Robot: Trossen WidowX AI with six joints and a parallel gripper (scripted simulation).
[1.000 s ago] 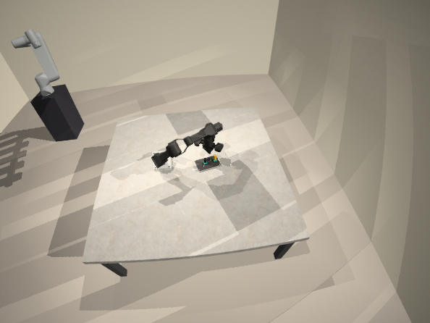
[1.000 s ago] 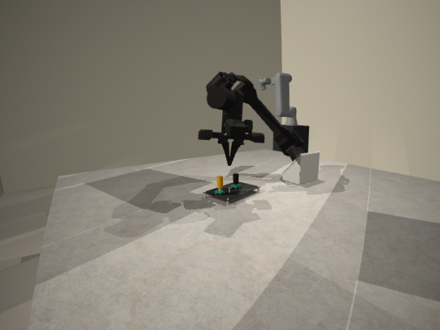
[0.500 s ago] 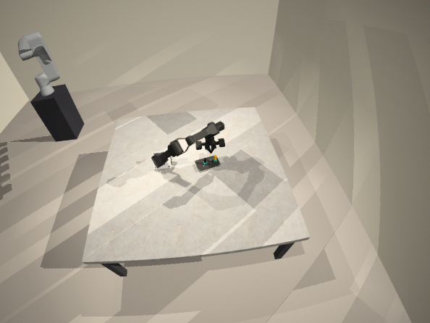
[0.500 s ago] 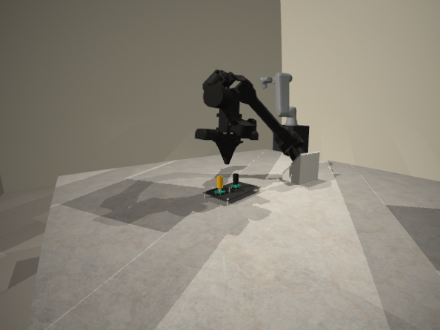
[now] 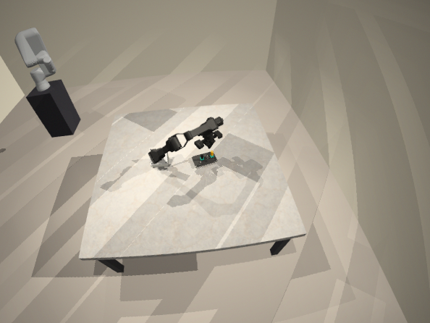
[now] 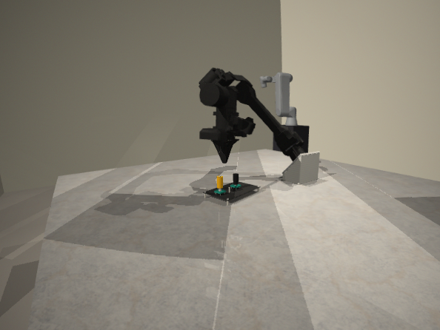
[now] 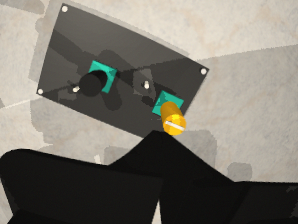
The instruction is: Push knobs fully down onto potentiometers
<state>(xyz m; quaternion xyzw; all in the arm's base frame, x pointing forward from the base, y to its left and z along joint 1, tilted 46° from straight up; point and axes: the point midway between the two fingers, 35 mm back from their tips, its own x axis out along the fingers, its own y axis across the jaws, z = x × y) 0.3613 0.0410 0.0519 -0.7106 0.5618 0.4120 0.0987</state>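
My gripper tip is now 2 cm short of the orange knob and 5 cm above it. From my gripper tip the other things lie so: green potentiometer (5 cm behind, 1 cm to the right, 7 cm below); then black knob (5 cm behind, 1 cm to the right, 6 cm below).
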